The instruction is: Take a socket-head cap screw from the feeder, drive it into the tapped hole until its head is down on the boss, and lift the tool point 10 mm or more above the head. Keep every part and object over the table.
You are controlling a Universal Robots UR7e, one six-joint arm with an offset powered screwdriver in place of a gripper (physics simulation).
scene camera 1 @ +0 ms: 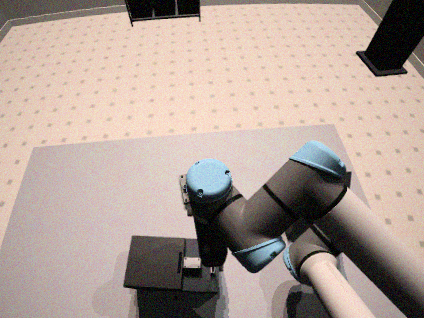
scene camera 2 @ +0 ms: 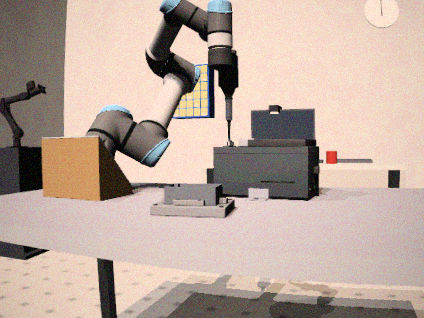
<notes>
In view: a dark screw feeder (scene camera 1: 194, 280).
</notes>
